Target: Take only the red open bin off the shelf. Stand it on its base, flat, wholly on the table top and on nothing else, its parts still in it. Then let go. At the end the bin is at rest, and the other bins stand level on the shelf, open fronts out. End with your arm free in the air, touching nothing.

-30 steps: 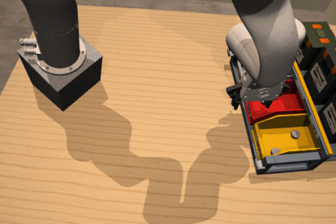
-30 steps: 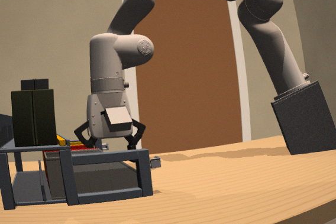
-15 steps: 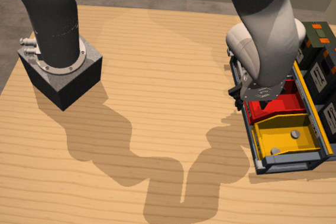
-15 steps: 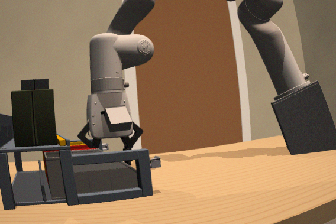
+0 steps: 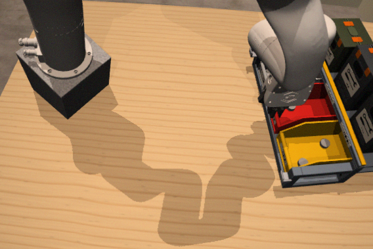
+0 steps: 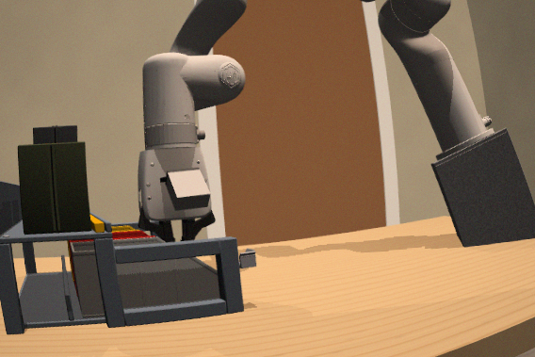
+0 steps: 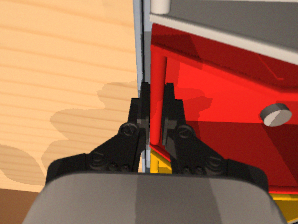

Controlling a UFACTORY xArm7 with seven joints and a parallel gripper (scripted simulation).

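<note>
The red open bin lies 8 cm ahead of my hand and 1 cm to the right of it. Round my hand: dark box (19 cm ahead, 10 cm to the left, 10 cm above); then yellow open bin (7 cm ahead, 12 cm to the right).
</note>
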